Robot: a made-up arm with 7 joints.
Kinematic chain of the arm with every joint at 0, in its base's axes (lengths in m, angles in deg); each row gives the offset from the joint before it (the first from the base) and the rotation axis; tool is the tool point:
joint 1: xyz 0 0 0.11 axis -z
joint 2: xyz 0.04 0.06 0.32 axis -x
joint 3: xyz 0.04 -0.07 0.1 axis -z
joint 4: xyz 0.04 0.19 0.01 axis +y
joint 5: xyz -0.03 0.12 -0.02 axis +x
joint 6: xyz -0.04 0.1 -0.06 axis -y
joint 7: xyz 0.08 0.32 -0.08 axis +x
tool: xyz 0 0.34 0.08
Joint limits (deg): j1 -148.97..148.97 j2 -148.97..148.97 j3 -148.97..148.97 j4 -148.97..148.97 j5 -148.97..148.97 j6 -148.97..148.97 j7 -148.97..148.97
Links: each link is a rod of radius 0.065 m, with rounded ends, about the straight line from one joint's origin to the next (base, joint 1, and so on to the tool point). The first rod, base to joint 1, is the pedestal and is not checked.
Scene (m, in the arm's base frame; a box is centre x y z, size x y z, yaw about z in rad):
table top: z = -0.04
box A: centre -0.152 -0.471 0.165 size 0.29 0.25 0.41 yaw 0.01
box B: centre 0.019 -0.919 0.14 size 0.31 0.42 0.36 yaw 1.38
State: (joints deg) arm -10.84 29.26 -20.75 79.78 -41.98 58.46 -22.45
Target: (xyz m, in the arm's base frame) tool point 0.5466 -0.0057 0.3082
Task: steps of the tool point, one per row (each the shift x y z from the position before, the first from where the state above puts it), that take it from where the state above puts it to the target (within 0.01 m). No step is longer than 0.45 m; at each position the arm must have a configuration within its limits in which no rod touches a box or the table.
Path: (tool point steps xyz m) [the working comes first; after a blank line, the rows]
Joints at the target: -73.86 19.17 -76.71 61.91 -112.45 37.53 -44.71
Straight joint move there: touches box A, box B.

1: -0.0631 -0.4189 0.1166
2: 0.1253 -0.3509 0.1674
3: 0.2409 -0.2052 0.1938
4: 0.2614 -0.0361 0.1934
5: 0.4335 0.0831 -0.0465
6: 0.2830 0.2486 -0.1972
7: 0.0408 0.3294 -0.2212

